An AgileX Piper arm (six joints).
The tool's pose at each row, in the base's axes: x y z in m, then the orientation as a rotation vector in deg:
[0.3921 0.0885 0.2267 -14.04 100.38 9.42]
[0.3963 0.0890 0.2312 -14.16 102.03 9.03]
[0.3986 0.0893 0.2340 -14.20 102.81 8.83]
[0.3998 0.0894 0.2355 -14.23 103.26 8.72]
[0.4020 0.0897 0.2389 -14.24 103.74 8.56]
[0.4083 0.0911 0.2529 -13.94 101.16 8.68]
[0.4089 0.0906 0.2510 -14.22 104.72 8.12]
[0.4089 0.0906 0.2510 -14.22 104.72 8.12]
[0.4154 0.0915 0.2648 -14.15 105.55 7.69]
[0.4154 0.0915 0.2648 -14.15 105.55 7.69]
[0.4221 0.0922 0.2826 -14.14 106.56 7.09]
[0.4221 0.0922 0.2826 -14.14 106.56 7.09]
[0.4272 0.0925 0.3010 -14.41 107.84 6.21]
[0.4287 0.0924 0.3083 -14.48 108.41 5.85]
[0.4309 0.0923 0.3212 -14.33 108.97 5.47]
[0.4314 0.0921 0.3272 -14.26 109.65 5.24]
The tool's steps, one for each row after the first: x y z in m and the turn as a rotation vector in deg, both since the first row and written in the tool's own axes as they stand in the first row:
[-0.0052 -0.0007 0.0032 0.20 1.67 -0.07]
[-0.0084 -0.0011 0.0050 0.31 2.45 -0.10]
[-0.0101 -0.0013 0.0058 0.36 2.91 -0.12]
[-0.0138 -0.0017 0.0073 0.46 3.39 -0.15]
[-0.0288 -0.0023 0.0109 0.55 0.80 -0.24]
[-0.0270 -0.0029 0.0118 0.77 4.38 -0.25]
[-0.0270 -0.0029 0.0118 0.77 4.38 -0.25]
[-0.0418 -0.0040 0.0155 1.09 5.22 -0.33]
[-0.0418 -0.0040 0.0155 1.09 5.22 -0.33]
[-0.0605 -0.0055 0.0186 1.48 6.25 -0.51]
[-0.0605 -0.0055 0.0186 1.48 6.25 -0.51]
[-0.0795 -0.0069 0.0199 1.91 7.60 -0.99]
[-0.0869 -0.0076 0.0199 2.10 8.20 -1.15]
[-0.1000 -0.0086 0.0194 2.43 8.76 -1.18]
[-0.1060 -0.0090 0.0187 2.61 9.44 -1.16]

